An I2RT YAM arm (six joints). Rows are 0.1 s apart.
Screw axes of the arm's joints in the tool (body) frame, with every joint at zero. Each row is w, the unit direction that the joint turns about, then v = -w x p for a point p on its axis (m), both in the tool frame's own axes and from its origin. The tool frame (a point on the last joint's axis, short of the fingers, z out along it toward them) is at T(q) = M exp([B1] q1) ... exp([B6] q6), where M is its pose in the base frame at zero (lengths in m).
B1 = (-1, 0, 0, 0, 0.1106, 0)
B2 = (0, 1, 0, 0.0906, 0, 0.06)
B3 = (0, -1, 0, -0.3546, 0, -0.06)
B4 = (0, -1, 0, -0.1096, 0, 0)
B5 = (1, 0, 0, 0, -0.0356, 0)
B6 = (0, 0, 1, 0, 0, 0)
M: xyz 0.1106 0 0.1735 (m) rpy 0 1.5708 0 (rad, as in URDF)
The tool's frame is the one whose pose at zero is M.
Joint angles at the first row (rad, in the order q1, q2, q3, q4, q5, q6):
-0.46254 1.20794 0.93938 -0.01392 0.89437 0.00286
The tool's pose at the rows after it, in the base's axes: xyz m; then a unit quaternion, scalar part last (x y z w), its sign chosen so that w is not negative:
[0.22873, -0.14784, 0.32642, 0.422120, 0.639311, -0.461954, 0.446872]
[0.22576, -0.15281, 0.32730, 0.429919, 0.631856, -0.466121, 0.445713]
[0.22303, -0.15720, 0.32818, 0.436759, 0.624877, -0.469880, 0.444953]
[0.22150, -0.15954, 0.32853, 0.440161, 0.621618, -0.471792, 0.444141]
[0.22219, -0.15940, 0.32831, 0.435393, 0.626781, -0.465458, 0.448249]
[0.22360, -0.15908, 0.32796, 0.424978, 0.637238, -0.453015, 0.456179]
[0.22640, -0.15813, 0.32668, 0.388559, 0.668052, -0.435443, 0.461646]
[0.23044, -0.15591, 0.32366, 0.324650, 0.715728, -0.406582, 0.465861]
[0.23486, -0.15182, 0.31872, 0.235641, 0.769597, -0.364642, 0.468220]
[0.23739, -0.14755, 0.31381, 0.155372, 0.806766, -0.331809, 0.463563]
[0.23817, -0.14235, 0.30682, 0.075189, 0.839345, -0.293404, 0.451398]
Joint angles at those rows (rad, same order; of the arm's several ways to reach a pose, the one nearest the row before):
-0.47170 1.20793 0.93938 -0.01280 0.89437 0.00324
-0.49305 1.20795 0.93940 -0.00325 0.89399 0.00363
-0.51211 1.20795 0.93939 0.00629 0.89363 0.00363
-0.52245 1.20794 0.93938 0.01012 0.89282 0.00361
-0.52245 1.20794 0.93936 0.00937 0.87222 0.00323
-0.52243 1.20796 0.93941 0.00858 0.83066 0.00019
-0.52241 1.20795 0.93937 0.00135 0.74256 -0.04634
-0.52241 1.20794 0.93939 -0.02080 0.60103 -0.12493
-0.52244 1.20795 0.93940 -0.06048 0.41561 -0.22755
-0.52206 1.20797 0.93940 -0.10318 0.27065 -0.32712
-0.52205 1.20796 0.93940 -0.16918 0.13028 -0.42630

